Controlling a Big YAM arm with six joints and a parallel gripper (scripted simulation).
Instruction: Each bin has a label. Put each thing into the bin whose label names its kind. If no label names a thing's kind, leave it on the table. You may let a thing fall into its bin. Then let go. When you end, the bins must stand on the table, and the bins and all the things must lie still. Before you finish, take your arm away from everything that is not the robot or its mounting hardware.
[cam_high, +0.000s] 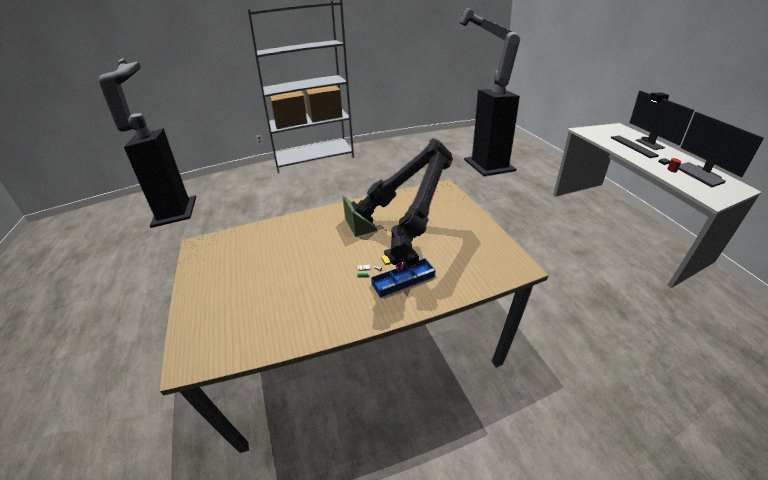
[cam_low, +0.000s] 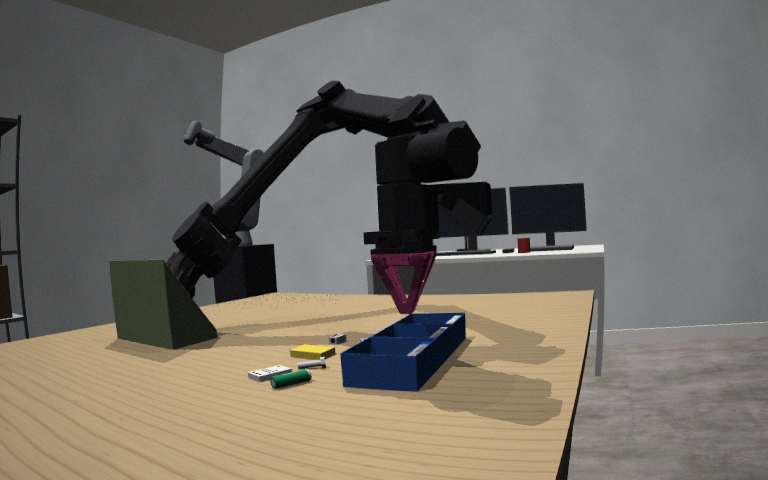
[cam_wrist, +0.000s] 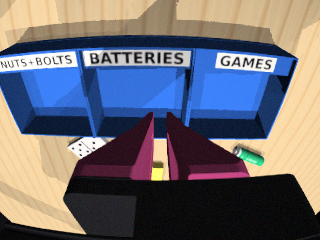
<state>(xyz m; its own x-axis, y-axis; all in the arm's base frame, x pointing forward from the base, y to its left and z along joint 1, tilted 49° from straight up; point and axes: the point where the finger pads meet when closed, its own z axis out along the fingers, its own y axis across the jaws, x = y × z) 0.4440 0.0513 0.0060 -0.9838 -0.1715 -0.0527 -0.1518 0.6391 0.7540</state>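
My hand is 50 mm above the blue three-part bin and 20 mm to the right of it. Round my hand: bolt (100 mm behind, 70 mm below, 60 mm to the right); then yellow block (140 mm behind, 70 mm below); then green battery (130 mm to the right, 80 mm behind, 70 mm below).
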